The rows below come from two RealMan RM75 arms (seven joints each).
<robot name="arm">
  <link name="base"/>
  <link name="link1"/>
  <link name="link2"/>
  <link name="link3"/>
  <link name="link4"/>
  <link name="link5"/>
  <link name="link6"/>
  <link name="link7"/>
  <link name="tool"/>
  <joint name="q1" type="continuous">
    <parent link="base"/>
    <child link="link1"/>
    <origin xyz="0 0 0.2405"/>
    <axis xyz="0 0 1"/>
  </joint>
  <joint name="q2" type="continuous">
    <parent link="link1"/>
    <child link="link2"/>
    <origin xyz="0 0 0" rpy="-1.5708 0 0"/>
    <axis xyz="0 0 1"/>
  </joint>
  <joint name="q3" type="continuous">
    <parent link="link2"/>
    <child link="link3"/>
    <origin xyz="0 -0.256 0" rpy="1.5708 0 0"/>
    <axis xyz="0 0 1"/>
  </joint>
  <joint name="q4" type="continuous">
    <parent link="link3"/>
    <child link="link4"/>
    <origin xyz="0 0 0" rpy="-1.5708 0 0"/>
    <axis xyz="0 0 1"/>
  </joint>
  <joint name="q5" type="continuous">
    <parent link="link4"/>
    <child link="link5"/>
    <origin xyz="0 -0.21 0" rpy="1.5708 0 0"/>
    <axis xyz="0 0 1"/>
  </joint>
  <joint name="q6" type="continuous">
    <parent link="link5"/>
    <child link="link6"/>
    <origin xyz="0 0 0" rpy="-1.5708 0 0"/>
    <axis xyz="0 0 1"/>
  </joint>
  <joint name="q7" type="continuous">
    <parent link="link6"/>
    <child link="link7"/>
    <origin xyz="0 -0.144 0" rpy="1.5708 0 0"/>
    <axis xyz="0 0 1"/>
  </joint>
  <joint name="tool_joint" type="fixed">
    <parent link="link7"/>
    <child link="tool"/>
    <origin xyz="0 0 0"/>
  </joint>
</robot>
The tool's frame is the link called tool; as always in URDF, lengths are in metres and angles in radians. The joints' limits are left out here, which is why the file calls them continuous.
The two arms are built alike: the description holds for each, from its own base.
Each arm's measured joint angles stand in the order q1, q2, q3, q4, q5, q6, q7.
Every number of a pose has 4 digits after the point.
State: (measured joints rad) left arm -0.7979 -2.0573 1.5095 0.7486 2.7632 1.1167 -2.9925; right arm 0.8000 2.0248 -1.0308 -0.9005 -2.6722 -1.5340 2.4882
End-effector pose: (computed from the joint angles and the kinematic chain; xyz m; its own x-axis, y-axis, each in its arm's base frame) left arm -0.2464 0.3967 -0.0479 0.4355 0.8959 -0.0882 0.6290 -0.3729 -0.6822; right arm 0.2252 0.3894 0.0164 0.5433 -0.8266 0.1467 -0.7343 -0.5526 -0.3941
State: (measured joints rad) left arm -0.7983 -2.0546 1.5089 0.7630 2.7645 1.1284 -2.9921; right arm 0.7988 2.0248 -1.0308 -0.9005 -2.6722 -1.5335 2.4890
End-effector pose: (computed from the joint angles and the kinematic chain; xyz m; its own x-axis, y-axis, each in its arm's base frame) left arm -0.2438 0.3978 -0.0456 0.4402 0.8934 -0.0893 0.6260 -0.3767 -0.6828; right arm 0.2256 0.3892 0.0164 0.5419 -0.8276 0.1460 -0.7353 -0.5511 -0.3945
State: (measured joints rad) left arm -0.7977 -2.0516 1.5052 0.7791 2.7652 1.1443 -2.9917; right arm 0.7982 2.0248 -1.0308 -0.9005 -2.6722 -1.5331 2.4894
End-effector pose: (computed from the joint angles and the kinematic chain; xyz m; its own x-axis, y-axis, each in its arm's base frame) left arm -0.2414 0.3986 -0.0429 0.4416 0.8927 -0.0899 0.6256 -0.3781 -0.6824; right arm 0.2259 0.3891 0.0164 0.5413 -0.8282 0.1456 -0.7357 -0.5503 -0.3948
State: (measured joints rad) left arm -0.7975 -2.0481 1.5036 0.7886 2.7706 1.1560 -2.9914; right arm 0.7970 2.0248 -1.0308 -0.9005 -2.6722 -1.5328 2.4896
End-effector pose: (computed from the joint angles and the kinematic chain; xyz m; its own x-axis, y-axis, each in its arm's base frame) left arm -0.2408 0.3992 -0.0401 0.4420 0.8921 -0.0937 0.6205 -0.3795 -0.6863; right arm 0.2263 0.3889 0.0164 0.5402 -0.8289 0.1453 -0.7364 -0.5492 -0.3950
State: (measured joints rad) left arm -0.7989 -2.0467 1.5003 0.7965 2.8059 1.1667 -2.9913; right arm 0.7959 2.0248 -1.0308 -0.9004 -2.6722 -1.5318 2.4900
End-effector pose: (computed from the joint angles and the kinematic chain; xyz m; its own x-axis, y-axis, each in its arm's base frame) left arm -0.2422 0.4008 -0.0354 0.4469 0.8881 -0.1077 0.5939 -0.3845 -0.7067; right arm 0.2268 0.3888 0.0164 0.5393 -0.8296 0.1445 -0.7371 -0.5480 -0.3956
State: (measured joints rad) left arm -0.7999 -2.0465 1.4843 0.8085 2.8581 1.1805 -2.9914; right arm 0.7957 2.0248 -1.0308 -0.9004 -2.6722 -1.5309 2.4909
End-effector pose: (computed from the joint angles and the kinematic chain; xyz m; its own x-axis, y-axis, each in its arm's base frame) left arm -0.2441 0.4034 -0.0279 0.4496 0.8855 -0.1176 0.5618 -0.3826 -0.7335; right arm 0.2269 0.3889 0.0164 0.5387 -0.8302 0.1435 -0.7374 -0.5470 -0.3962
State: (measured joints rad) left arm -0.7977 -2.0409 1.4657 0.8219 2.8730 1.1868 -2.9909; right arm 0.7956 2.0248 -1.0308 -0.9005 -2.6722 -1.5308 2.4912
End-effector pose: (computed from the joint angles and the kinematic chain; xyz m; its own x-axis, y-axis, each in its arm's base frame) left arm -0.2444 0.4064 -0.0211 0.4496 0.8872 -0.1041 0.5582 -0.3700 -0.7427; right arm 0.2269 0.3889 0.0165 0.5385 -0.8303 0.1432 -0.7376 -0.5467 -0.3963
